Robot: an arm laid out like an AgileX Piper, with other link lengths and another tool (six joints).
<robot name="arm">
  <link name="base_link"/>
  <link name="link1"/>
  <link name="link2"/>
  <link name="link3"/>
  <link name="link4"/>
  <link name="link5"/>
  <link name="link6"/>
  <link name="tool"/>
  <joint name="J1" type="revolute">
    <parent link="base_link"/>
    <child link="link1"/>
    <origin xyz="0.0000 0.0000 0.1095"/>
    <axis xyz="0 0 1"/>
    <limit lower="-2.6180" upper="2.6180"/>
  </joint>
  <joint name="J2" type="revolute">
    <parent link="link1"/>
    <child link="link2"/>
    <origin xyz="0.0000 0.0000 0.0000"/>
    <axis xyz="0 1 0"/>
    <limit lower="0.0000" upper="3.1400"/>
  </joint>
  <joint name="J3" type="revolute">
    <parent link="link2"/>
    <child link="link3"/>
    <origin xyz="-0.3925 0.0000 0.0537"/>
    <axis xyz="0 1 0"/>
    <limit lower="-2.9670" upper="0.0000"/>
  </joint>
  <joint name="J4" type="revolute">
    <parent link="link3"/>
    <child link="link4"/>
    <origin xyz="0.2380 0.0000 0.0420"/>
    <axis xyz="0.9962 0 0.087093"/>
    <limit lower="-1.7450" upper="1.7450"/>
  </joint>
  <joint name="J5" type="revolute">
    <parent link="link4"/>
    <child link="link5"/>
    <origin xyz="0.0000 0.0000 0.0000"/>
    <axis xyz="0 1 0"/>
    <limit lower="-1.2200" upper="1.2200"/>
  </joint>
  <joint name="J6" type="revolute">
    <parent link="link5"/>
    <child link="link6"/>
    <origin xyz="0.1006 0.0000 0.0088"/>
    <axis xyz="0.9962 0 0.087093"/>
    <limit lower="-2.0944" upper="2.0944"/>
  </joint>
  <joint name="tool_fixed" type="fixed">
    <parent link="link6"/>
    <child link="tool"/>
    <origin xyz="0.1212 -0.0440 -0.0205" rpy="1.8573 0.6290 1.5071"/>
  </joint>
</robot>
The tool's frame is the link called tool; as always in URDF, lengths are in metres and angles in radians.
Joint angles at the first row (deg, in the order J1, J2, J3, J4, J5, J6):
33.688 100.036 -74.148 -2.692 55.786 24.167
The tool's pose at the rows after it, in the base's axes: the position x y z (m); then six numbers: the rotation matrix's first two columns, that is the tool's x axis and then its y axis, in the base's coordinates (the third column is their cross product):
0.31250 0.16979 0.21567 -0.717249 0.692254 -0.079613 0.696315 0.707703 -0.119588
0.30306 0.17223 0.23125 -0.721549 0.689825 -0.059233 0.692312 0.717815 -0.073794
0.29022 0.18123 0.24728 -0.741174 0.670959 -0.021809 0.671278 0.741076 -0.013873
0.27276 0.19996 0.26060 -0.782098 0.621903 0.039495 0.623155 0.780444 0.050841
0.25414 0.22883 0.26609 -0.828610 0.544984 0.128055 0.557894 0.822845 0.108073
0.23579 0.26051 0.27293 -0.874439 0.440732 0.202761 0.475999 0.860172 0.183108
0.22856 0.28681 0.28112 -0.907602 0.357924 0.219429 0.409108 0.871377 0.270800
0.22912 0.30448 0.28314 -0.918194 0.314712 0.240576 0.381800 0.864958 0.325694
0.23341 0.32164 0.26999 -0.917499 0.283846 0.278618 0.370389 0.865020 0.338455
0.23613 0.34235 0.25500 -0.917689 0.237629 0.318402 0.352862 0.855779 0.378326
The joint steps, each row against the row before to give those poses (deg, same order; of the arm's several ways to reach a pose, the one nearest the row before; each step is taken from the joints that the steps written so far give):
0.000 -3.087 -0.001 1.513 0.101 -0.406
0.073 -2.689 -0.025 2.108 0.381 -1.028
0.458 -2.818 -0.002 3.750 0.045 -2.263
1.105 -2.238 0.002 6.011 -0.002 -4.021
1.473 -0.401 -0.041 8.212 0.001 -5.409
1.818 0.001 0.001 8.647 -0.350 -6.611
1.720 0.059 0.000 6.042 -2.240 -5.705
0.226 0.944 0.001 5.135 -1.464 -4.491
0.000 2.847 0.344 4.715 -0.880 -4.259
0.000 2.815 1.628 7.677 -1.686 -7.536

